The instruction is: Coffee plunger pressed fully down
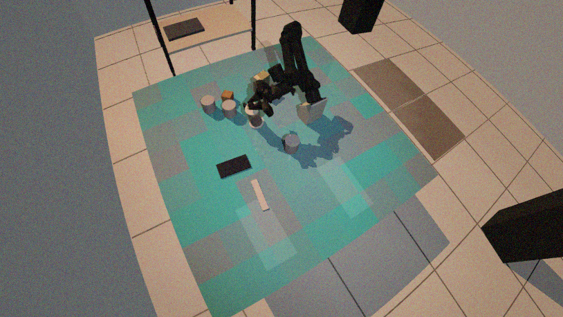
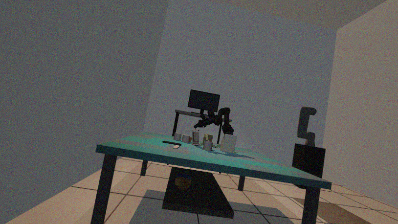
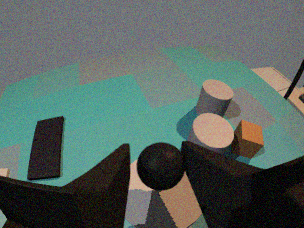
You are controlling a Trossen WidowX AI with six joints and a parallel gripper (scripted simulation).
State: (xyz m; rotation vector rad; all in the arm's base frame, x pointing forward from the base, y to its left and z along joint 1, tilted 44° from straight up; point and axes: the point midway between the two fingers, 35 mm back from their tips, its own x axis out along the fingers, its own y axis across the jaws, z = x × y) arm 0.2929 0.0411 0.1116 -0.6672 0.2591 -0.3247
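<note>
The coffee press lies 8 cm below my gripper tip, 2 cm to the right of it and 2 cm behind it. From my gripper tip the other things lie so: pale bar: 36 cm to the left, 16 cm below, 9 cm ahead; then black slab: 18 cm to the left, 16 cm below, 15 cm ahead.
</note>
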